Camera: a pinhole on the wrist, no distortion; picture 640 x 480 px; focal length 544.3 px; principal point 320.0 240.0 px. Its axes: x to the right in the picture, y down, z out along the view. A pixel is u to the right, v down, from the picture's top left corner.
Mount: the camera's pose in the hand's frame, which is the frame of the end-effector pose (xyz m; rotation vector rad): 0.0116 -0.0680 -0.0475 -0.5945 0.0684 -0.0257
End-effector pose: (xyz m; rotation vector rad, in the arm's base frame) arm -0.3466 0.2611 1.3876 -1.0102 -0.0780 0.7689
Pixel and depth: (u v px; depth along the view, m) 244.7 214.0 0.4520
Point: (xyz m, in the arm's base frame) -0.5880 0.5505 1.4484
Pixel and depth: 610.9 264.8 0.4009
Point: -0.3503 0.6562 1.3337
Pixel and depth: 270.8 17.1 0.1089
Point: -0.3430 0.3037 1.4568
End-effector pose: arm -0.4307 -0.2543 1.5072 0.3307 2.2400 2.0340
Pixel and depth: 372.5 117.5 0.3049
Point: -0.4350 -0.0023 1.5305
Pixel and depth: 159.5 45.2 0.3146
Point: -0.3109 0.0066 1.4921
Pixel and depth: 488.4 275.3 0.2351
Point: -0.4930 -0.0952 1.5728
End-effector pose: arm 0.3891 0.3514 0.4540 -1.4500 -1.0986 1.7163
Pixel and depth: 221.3 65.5 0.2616
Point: 0.1792 0.2885 0.4625
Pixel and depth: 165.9 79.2 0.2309
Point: 0.2154 0.2792 0.4730
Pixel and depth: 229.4 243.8 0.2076
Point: 0.2705 0.2968 0.4184
